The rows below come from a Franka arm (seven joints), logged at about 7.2 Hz.
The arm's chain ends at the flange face. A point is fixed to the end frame.
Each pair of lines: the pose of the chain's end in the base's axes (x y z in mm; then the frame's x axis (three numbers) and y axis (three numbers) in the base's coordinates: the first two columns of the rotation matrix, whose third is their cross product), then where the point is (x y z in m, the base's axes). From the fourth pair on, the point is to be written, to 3 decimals.
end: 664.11 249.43 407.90 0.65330 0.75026 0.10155 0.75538 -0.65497 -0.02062
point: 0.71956 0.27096 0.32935
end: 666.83 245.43 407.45 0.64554 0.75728 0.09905 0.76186 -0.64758 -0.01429
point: 0.72231 0.26703 0.32894
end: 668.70 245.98 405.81 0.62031 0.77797 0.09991 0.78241 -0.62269 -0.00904
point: 0.72382 0.26916 0.32750
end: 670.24 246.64 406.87 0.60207 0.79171 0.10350 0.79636 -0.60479 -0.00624
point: 0.725 0.271 0.329
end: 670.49 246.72 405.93 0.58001 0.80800 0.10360 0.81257 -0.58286 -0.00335
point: 0.725 0.273 0.328
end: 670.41 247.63 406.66 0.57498 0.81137 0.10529 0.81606 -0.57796 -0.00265
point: 0.725 0.274 0.329
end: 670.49 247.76 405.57 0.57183 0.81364 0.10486 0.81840 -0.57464 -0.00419
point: 0.725 0.274 0.328
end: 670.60 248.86 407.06 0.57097 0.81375 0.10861 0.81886 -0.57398 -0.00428
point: 0.725 0.276 0.329
